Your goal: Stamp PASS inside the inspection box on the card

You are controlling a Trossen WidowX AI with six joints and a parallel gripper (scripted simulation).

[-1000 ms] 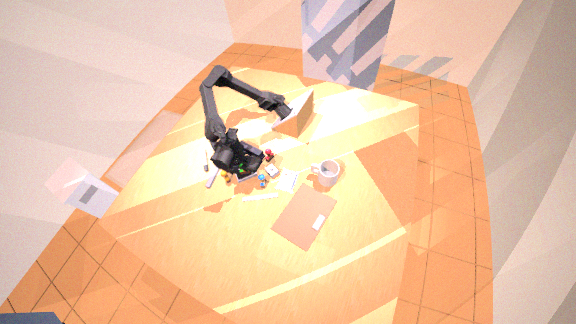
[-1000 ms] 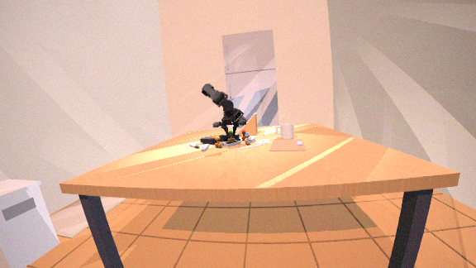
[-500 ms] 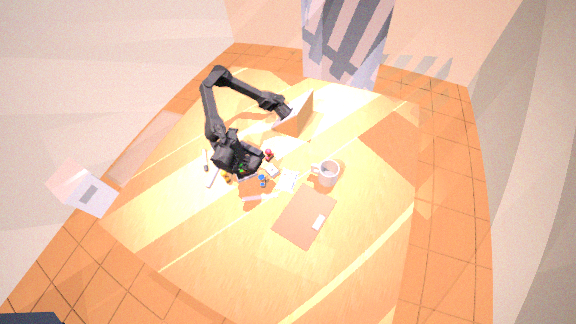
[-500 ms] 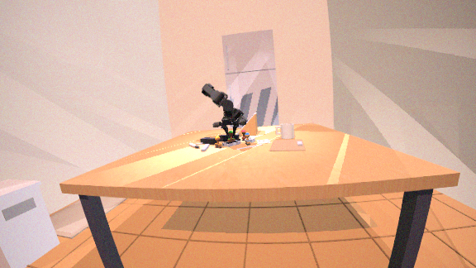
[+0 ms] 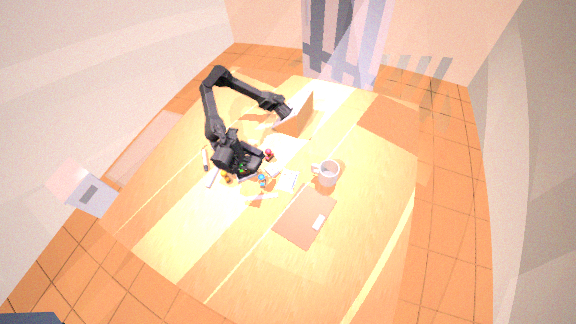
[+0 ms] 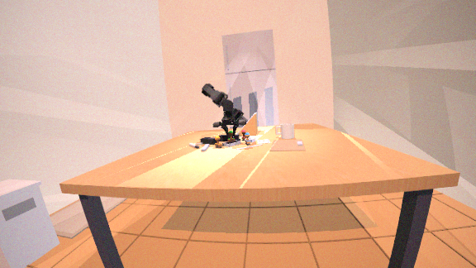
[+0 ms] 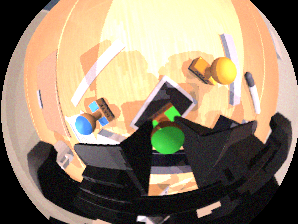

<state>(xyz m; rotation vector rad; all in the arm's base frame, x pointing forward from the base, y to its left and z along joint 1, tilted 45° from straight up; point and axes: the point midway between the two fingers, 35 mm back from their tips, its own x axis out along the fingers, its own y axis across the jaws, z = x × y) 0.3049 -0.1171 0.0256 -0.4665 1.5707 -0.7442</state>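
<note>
My gripper tip is right at the green-knobbed stamp. From my gripper tip the other things lie so: red stamp (11 cm behind, 8 cm to the left, 2 cm below); ink pad (3 cm below); blue-knobbed stamp (2 cm ahead, 9 cm to the left, 2 cm below).
</note>
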